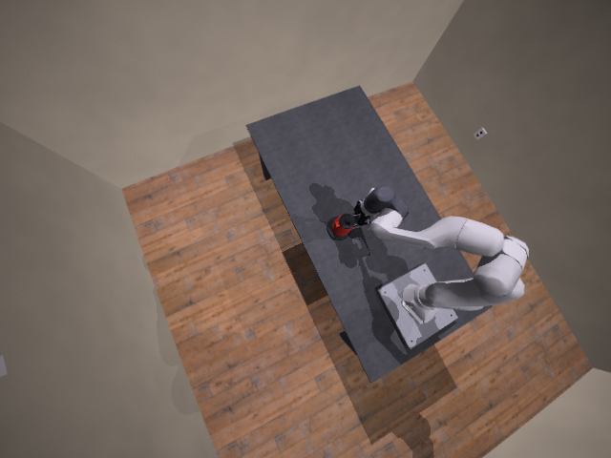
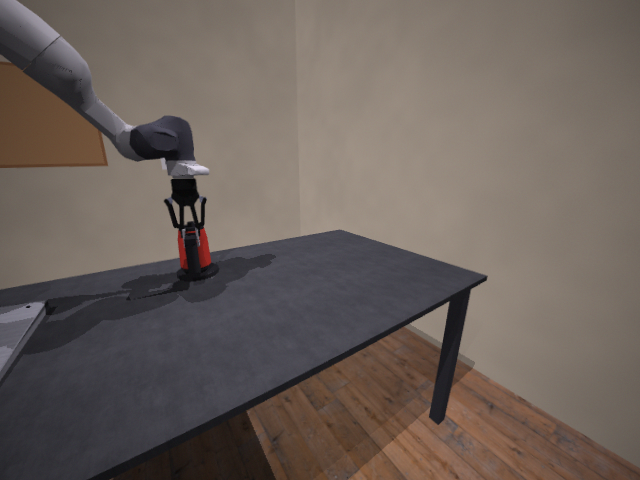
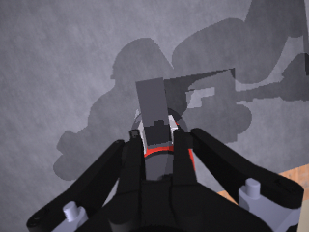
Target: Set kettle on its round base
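My gripper is now 50 mm above the kettle, 30 mm to the right of it and 10 mm short of it. The rest, counted from my hand: round dark base (150 mm below, 60 mm to the left, 20 mm ahead).
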